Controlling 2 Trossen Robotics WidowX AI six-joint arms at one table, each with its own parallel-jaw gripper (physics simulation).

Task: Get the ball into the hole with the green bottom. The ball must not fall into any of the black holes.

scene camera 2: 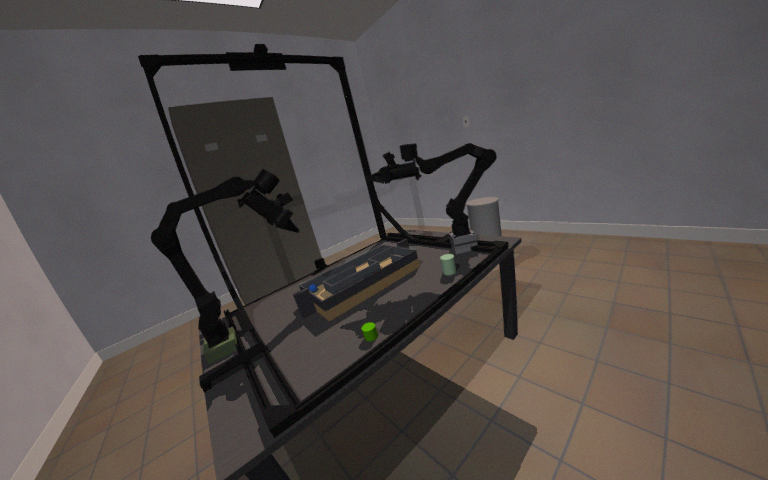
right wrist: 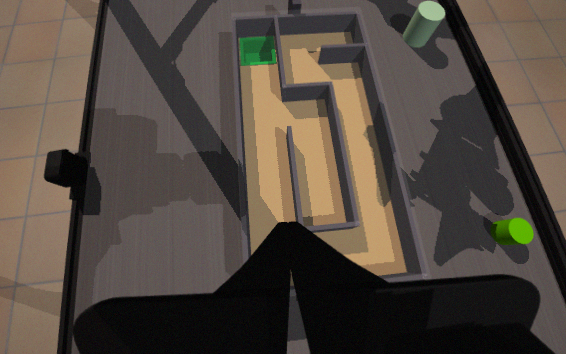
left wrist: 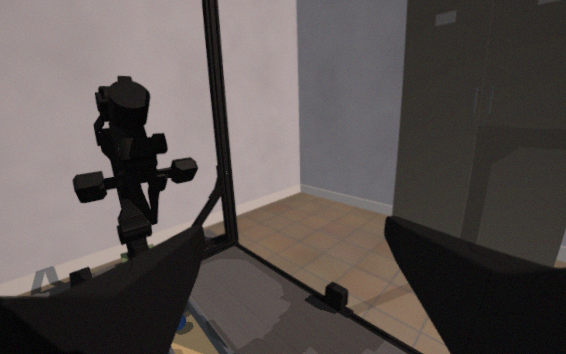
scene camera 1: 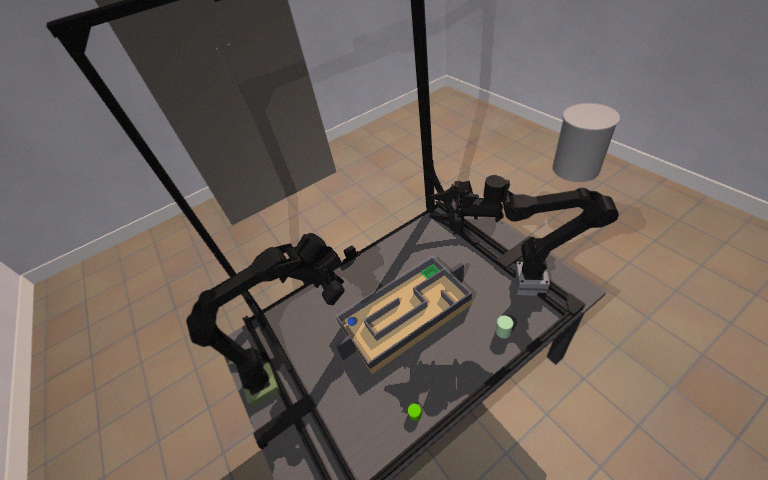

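Observation:
A blue ball (scene camera 1: pixel 352 321) (scene camera 2: pixel 313 288) (left wrist: pixel 181 322) lies in the left end corner of the walled maze box (scene camera 1: pixel 419 337) (scene camera 2: pixel 368 290) (right wrist: pixel 262 100), which stands on the table. The green-bottomed hole (scene camera 1: pixel 430 271) (right wrist: pixel 258 51) is in the corner at the box's far end. Black holes cannot be made out clearly. My right gripper (scene camera 2: pixel 293 228) (right wrist: pixel 287 231) is shut and empty above the ball's end of the box; its fingers cover that corner in the right wrist view. My left gripper (scene camera 2: pixel 373 177) (left wrist: pixel 295 230) is open and empty, high beyond the other end.
A pale green cylinder (scene camera 1: pixel 504 326) (scene camera 2: pixel 448 264) (right wrist: pixel 422 25) and a bright green one (scene camera 1: pixel 414 411) (scene camera 2: pixel 369 331) (right wrist: pixel 517 231) stand on the near side. Dark upright tabs (scene camera 1: pixel 342 348) (scene camera 1: pixel 459 273) project from the box's ends. A small black block (scene camera 1: pixel 350 251) (left wrist: pixel 336 296) sits on the back edge.

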